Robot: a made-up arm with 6 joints.
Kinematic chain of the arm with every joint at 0, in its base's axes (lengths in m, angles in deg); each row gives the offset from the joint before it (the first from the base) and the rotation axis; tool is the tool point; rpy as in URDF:
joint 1: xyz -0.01 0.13 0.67 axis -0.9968 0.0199 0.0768
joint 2: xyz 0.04 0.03 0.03 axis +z
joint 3: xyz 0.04 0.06 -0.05 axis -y
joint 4: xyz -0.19 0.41 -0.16 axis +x
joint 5: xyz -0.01 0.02 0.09 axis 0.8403 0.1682 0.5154
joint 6: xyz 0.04 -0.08 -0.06 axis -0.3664 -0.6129 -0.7
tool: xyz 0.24 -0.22 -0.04 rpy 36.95 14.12 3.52
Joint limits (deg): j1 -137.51..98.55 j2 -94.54..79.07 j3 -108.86..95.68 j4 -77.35..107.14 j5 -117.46..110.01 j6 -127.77..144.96
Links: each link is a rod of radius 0.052 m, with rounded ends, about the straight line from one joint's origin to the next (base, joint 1, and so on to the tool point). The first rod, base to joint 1, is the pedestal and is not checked.
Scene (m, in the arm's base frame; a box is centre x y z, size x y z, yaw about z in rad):
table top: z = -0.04
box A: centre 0.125 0.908 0.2 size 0.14 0.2 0.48 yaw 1
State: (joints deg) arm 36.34 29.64 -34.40 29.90 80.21 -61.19
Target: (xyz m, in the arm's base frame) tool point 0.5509 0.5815 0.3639
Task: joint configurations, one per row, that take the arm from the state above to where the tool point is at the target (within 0.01 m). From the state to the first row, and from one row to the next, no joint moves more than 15 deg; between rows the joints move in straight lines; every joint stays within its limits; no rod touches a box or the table.
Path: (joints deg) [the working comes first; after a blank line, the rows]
Joints at the target: 46.89 -42.12 -49.71 60.35 79.03 -44.58
Straight joint move there: touches box A.

1: 44.22 26.80 -28.19 43.65 77.40 -56.56
2: 52.11 23.96 -21.97 57.41 74.59 -51.92
3: 59.99 21.12 -15.76 71.16 71.78 -47.29
4: 57.37 8.47 -22.55 69.00 73.23 -46.75
5: 54.75 -4.18 -29.34 66.84 74.68 -46.20
6: 52.13 -16.82 -36.13 64.67 76.13 -45.66
7: 49.51 -29.47 -42.92 62.51 77.58 -45.12
8: 46.89 -42.12 -49.71 60.35 79.03 -44.58

